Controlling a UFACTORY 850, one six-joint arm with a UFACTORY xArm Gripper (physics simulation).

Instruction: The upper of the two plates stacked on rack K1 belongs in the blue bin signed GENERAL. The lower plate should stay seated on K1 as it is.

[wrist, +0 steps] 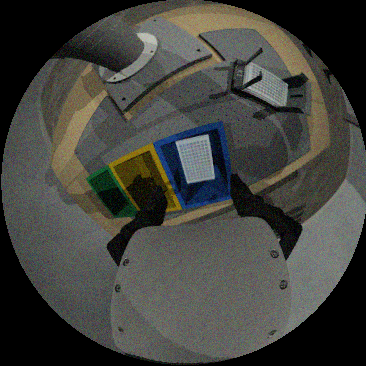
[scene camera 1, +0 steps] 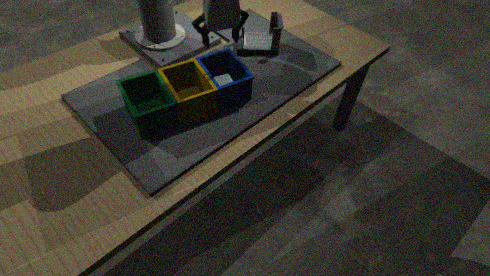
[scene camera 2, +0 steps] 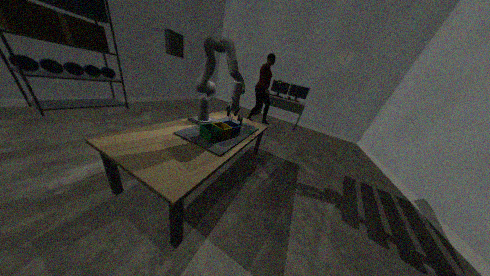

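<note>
A white gridded plate point(scene camera 1: 223, 79) point(wrist: 196, 157) lies inside the blue bin point(scene camera 1: 237, 93) point(wrist: 226, 150), below its rim. The bin's GENERAL sign is not readable. Another white plate point(scene camera 1: 257, 42) point(wrist: 267, 86) sits on rack K1 point(scene camera 1: 276, 39) point(wrist: 238, 76), between its upright ends; no second plate shows on top of it. My gripper point(scene camera 1: 220, 43) point(scene camera 2: 234, 116) point(wrist: 196, 188) is open and empty. It hangs above the bins' level, with its fingers apart and clear of the plate in the blue bin. In the wrist view, the fingers appear near the blue and yellow bins.
The yellow bin point(scene camera 1: 215, 91) point(wrist: 132, 153) adjoins the blue bin, and the green bin point(scene camera 1: 157, 121) point(wrist: 99, 173) stands beyond it. All stand on a dark mat point(scene camera 1: 150, 181). The arm's round base point(scene camera 1: 181, 36) is behind the bins. A person point(scene camera 2: 263, 82) stands beyond the table.
</note>
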